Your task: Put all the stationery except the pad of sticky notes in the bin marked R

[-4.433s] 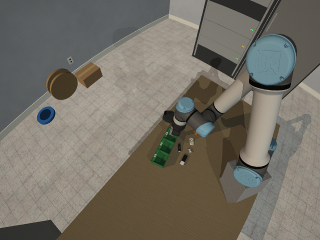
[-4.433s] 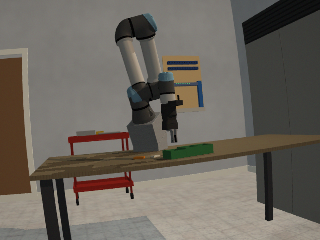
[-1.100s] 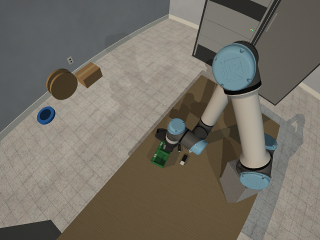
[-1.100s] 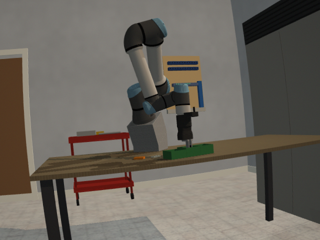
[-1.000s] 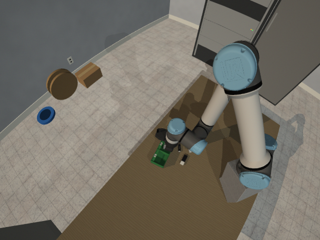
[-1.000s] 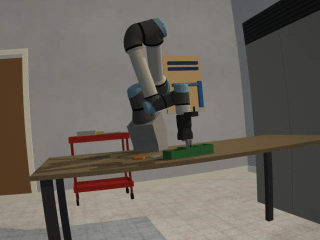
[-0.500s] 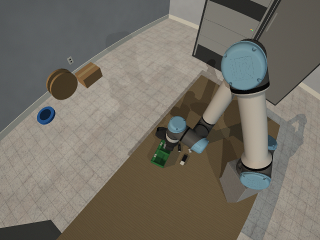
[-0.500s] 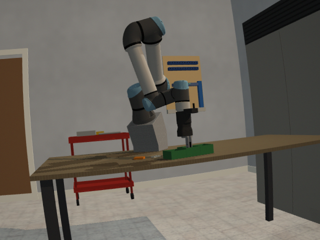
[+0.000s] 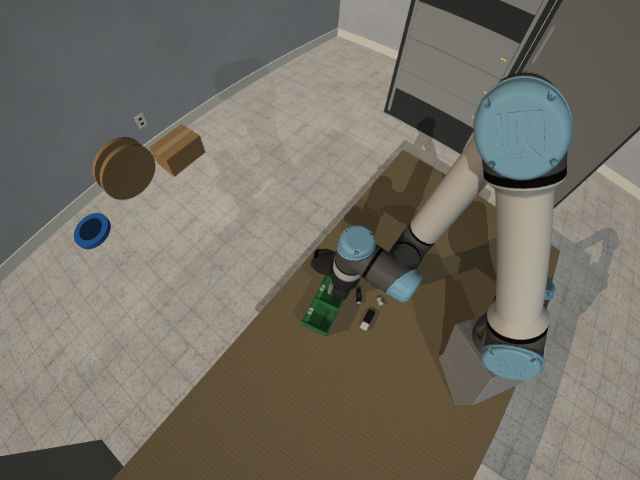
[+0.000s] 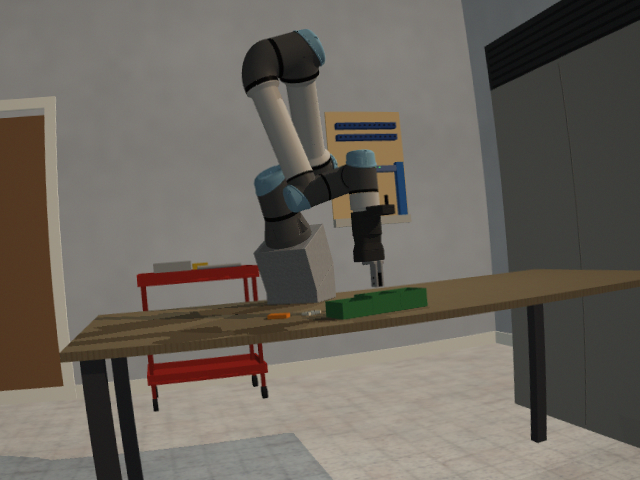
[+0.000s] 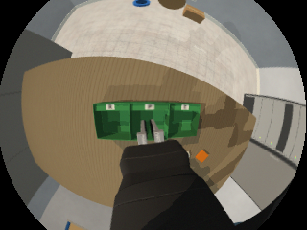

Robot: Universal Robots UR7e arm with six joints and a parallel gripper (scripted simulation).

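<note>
The row of three bins is 60 mm below my hand. The rest, counted from my hand: beige dotted tile (160 mm to the right, 90 mm behind, 80 mm below); then black stick (70 mm to the right, 70 mm below, 60 mm behind); then small grey piece (120 mm behind, 110 mm to the right, 70 mm below).
</note>
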